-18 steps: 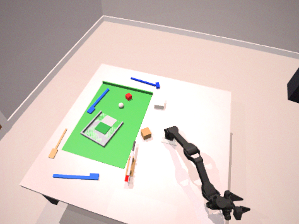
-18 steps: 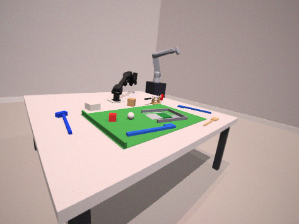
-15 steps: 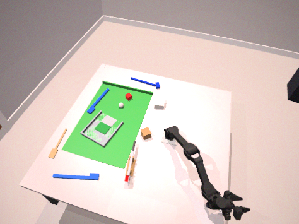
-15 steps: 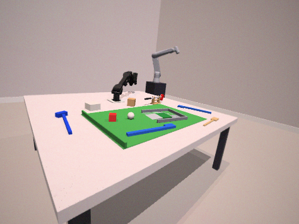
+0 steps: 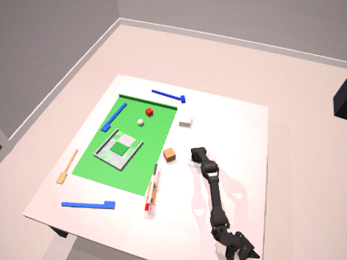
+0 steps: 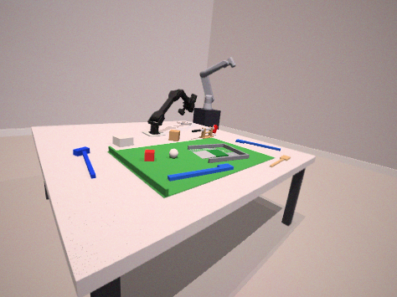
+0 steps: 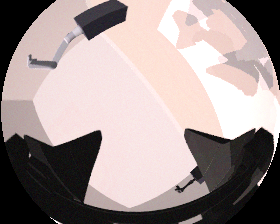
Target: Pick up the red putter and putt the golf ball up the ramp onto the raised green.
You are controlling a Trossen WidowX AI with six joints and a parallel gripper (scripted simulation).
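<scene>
Now: gripper tip 600 mm short of the red putter, 140 mm to the left of it and 100 mm above it. From my gripper tip the other things lie so: white block: 620 mm ahead, 730 mm to the right, 140 mm below; tan box: 610 mm ahead, 400 mm to the right, 130 mm below; tan stand: 600 mm ahead, 130 mm to the right, 130 mm below.
</scene>
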